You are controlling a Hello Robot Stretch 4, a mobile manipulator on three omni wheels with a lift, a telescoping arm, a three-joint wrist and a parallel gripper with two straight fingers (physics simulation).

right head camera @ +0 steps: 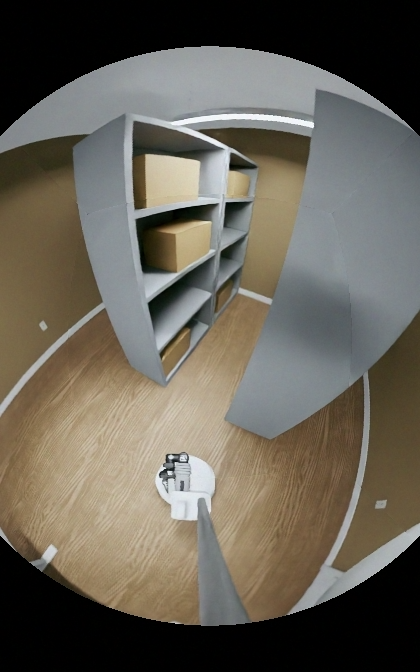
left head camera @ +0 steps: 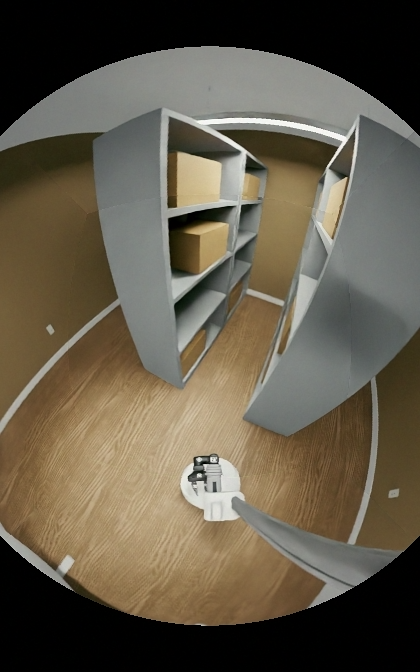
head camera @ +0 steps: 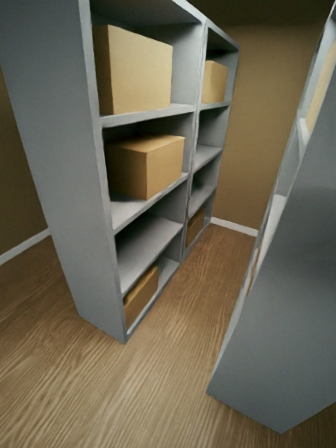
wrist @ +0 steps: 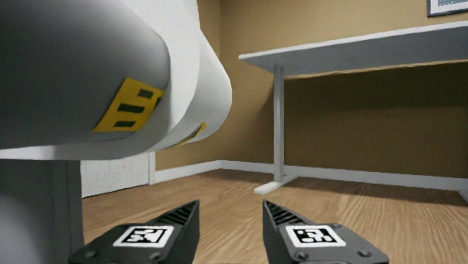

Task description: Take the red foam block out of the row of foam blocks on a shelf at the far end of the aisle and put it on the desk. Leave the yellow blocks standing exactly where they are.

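The red foam block and the row of yellow blocks do not show in any view. The desk shows from below in the wrist view at the upper right, with a pale top on a white leg. My gripper is open in the wrist view, with nothing between its two dark fingers. It is low, below the level of the desk top and apart from it. In both side head views the wrist is folded in over the round white base.
A tall grey shelf unit with cardboard boxes stands left of the aisle. Another grey shelf unit stands close on the right, its end panel facing me. A brown wall closes the aisle.
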